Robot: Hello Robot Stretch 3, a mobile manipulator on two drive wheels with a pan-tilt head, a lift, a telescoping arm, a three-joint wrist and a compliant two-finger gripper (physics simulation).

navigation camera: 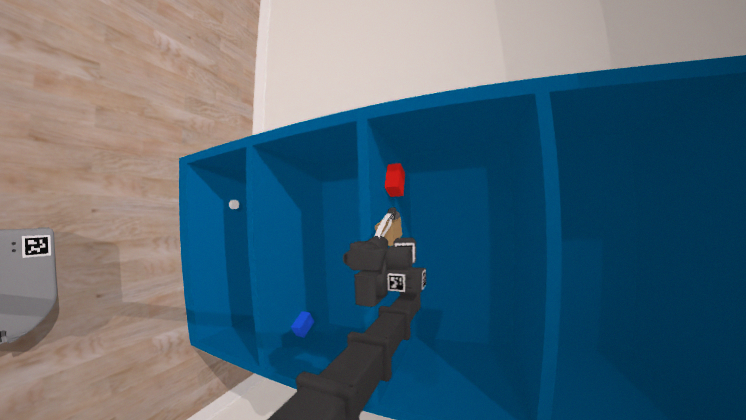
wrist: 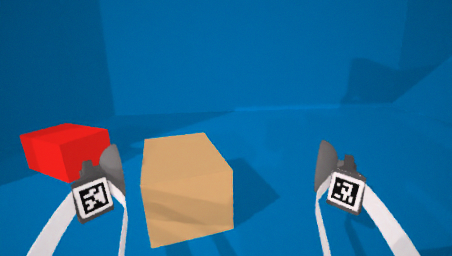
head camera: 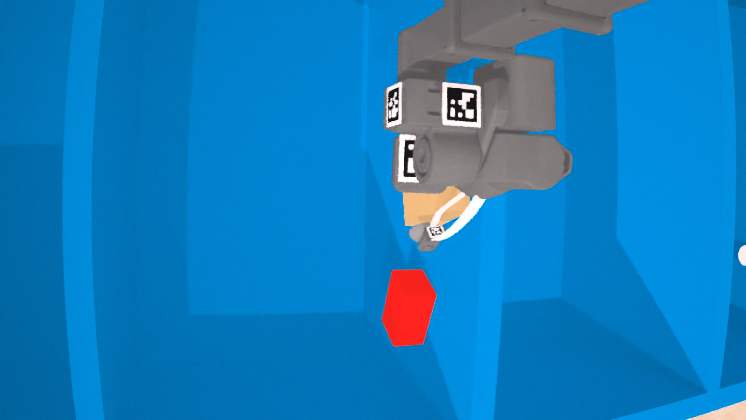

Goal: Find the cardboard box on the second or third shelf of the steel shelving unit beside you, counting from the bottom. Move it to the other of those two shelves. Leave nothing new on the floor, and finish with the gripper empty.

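Frame: origin at the robot's base, x ahead, y left, z up, level; metres.
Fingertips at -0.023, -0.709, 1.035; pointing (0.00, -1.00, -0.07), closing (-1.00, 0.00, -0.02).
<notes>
Offsets run from my fingertips to a thing's middle, as dx, dy, dz.
The tan cardboard box @[+0.033, -0.007, -0.019] (head camera: 422, 208) (navigation camera: 395, 229) (wrist: 187, 187) stands on the third shelf from the bottom of the blue steel shelving unit (head camera: 488, 323) (navigation camera: 551, 208). My gripper (head camera: 429, 237) (navigation camera: 391, 213) (wrist: 220, 160) is open. In the wrist view the box shows between its two fingers, nearer the left one, with a wider gap on the right. In the head view the wrist and one finger hide part of the box; the other finger is hidden. Whether a finger touches the box cannot be told.
A red box @[+0.193, -0.094, -0.022] (head camera: 408, 310) (navigation camera: 394, 180) (wrist: 67, 150) stands on the same shelf, just beyond the left finger. A blue box @[-0.389, -0.147, -0.479] (navigation camera: 302, 324) is on the second shelf. A small white object @[+0.162, -0.181, -0.947] (navigation camera: 233, 204) is on the bottom shelf. Shelf boards and side walls enclose the arm's end.
</notes>
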